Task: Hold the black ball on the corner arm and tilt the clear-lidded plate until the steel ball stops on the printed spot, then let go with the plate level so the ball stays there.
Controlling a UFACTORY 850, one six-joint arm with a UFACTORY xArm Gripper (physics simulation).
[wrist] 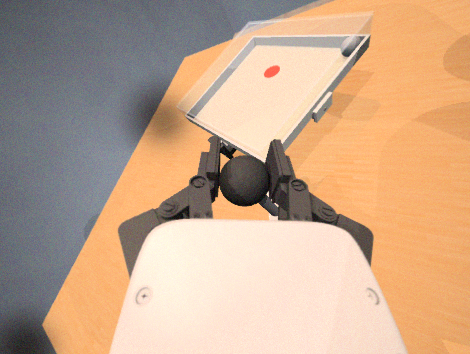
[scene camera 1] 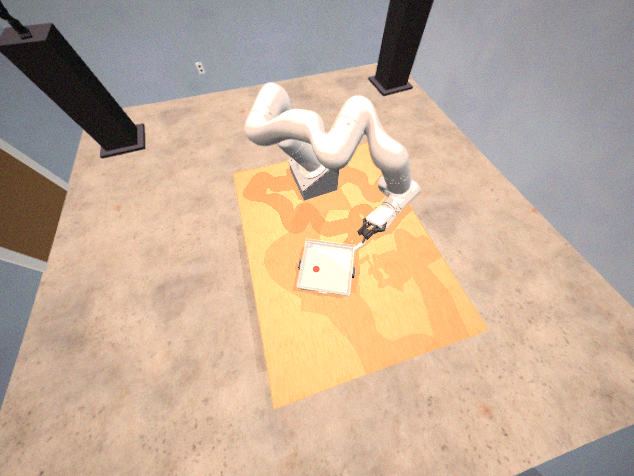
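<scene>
My gripper is visible in scene camera 1 and the wrist view. On the gripper, (wrist: pixel 195 201) and (scene camera 1: pixel 374 227) are the same spot.
</scene>
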